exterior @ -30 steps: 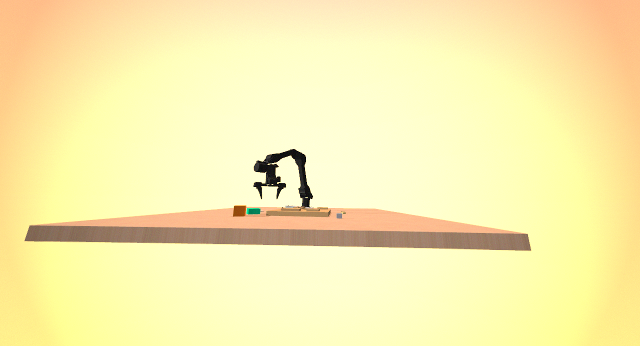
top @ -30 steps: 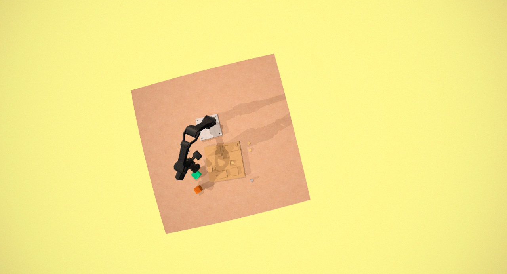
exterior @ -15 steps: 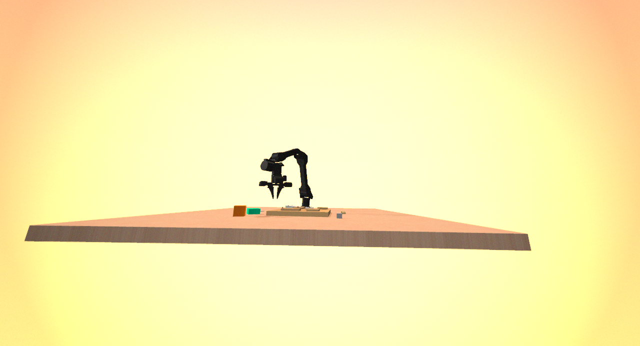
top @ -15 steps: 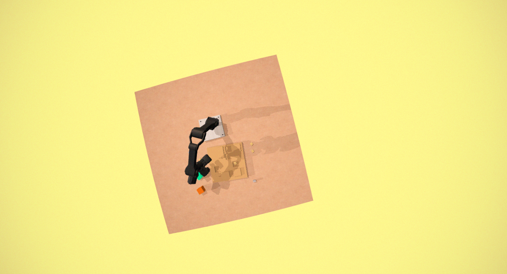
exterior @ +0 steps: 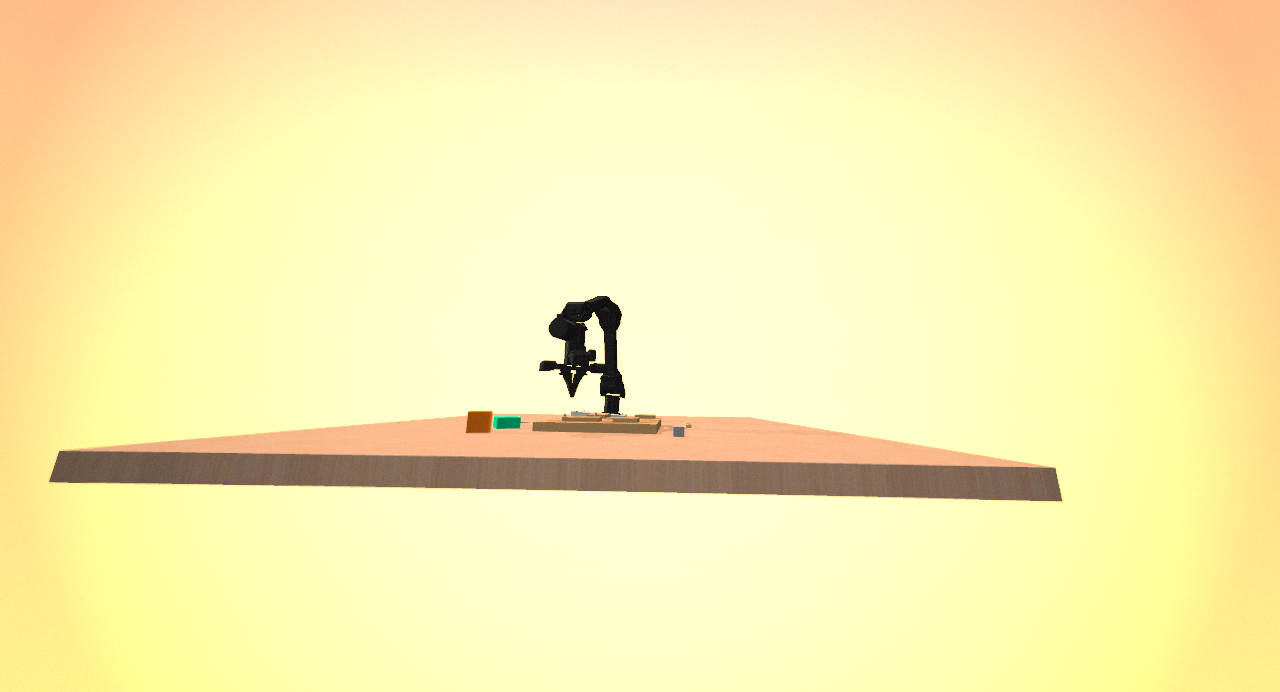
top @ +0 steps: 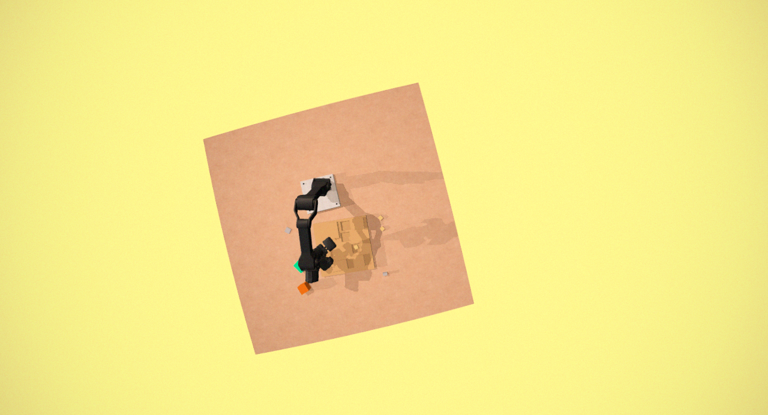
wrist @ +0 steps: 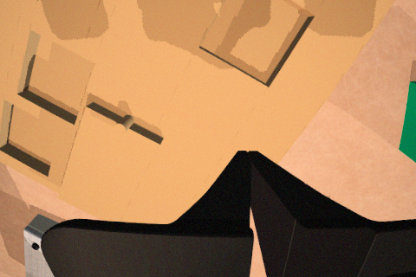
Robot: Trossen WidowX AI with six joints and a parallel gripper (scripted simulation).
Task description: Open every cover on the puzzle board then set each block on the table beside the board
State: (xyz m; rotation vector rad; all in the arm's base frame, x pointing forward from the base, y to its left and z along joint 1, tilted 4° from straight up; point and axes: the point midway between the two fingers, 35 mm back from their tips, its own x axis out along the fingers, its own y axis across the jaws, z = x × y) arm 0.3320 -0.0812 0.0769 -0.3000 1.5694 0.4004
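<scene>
My gripper tip is now 120 mm to the right of the tan puzzle board, 60 mm above it and 10 mm short of it. Also, from my gripper tip: grey cube: 290 mm to the left, 220 mm ahead, 70 mm below; then green block: 150 mm to the right, 70 mm below, 70 mm ahead; then orange block: 190 mm ahead, 170 mm to the right, 60 mm below.
</scene>
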